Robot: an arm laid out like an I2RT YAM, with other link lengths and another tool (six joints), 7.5 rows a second.
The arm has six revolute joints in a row. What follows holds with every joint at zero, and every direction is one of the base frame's.
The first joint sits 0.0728 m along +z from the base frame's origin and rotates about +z.
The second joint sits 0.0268 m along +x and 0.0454 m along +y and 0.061 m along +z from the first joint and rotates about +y.
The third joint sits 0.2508 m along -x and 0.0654 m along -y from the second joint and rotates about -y.
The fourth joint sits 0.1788 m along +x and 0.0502 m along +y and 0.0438 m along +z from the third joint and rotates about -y.
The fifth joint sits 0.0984 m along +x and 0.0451 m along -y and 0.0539 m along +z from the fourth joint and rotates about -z.
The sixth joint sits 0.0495 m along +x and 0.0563 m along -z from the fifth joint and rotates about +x.
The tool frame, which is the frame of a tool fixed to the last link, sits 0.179 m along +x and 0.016 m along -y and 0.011 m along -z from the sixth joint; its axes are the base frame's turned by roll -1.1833, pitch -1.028 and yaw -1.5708 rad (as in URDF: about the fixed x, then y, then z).
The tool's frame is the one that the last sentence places.
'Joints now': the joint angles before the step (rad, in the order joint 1, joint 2, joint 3, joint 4, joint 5, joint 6). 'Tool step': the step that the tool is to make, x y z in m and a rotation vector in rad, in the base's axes. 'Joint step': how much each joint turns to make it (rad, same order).
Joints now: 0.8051, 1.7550, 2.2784, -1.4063, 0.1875, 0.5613
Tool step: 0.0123, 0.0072, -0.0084, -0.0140, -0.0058, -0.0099
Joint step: -0.0002, 0.0426, -0.0003, 0.0371, 0.0169, -0.0013
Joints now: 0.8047, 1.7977, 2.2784, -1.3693, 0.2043, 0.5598
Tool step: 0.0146, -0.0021, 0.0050, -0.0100, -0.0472, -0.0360
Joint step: 0.0001, 0.0116, 0.0003, 0.0365, 0.0545, 0.0015
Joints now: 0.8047, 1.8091, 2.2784, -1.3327, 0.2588, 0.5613
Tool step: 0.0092, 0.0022, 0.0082, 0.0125, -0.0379, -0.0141
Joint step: 0.0000, 0.0004, 0.0007, 0.0355, 0.0233, -0.0019
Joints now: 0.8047, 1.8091, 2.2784, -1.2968, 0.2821, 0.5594
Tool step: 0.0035, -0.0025, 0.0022, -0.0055, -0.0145, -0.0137
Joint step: 0.0001, 0.0005, 0.0004, 0.0061, 0.0198, 0.0004
